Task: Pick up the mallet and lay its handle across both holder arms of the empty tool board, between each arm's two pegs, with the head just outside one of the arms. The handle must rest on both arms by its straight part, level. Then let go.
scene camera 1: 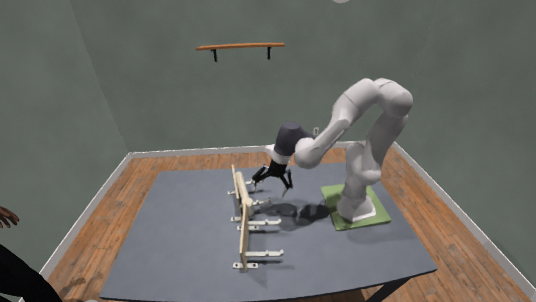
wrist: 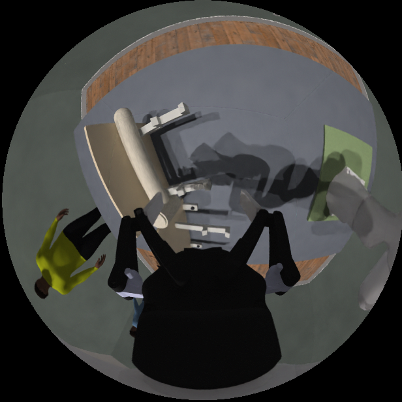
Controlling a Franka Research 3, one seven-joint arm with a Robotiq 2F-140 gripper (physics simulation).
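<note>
The pale wooden mallet (scene camera 1: 243, 189) (wrist: 137, 150) lies along the far tool board (scene camera 1: 235, 181) (wrist: 107, 162), across its arms. Its thick end faces the empty board and is partly behind a finger in the wrist view. The empty tool board (scene camera 1: 244, 237) stands upright at the near side in the scene view, with its far arm (scene camera 1: 265, 222) (wrist: 215, 230) and near arm (scene camera 1: 265, 254) reaching toward the robot side. My gripper (scene camera 1: 270, 191) (wrist: 201, 197) is wide open and empty, above the table on the arms' side of the mallet, with one finger close to the mallet in view.
The blue-grey table (scene camera 1: 175, 240) (wrist: 250, 75) bears both boards. The robot's base stands on a green mat (scene camera 1: 382, 218) (wrist: 337, 137) at the right. A person in a yellow top (wrist: 62, 255) shows beyond the table's left side in the wrist view. A wooden wall shelf (scene camera 1: 240, 46) hangs behind.
</note>
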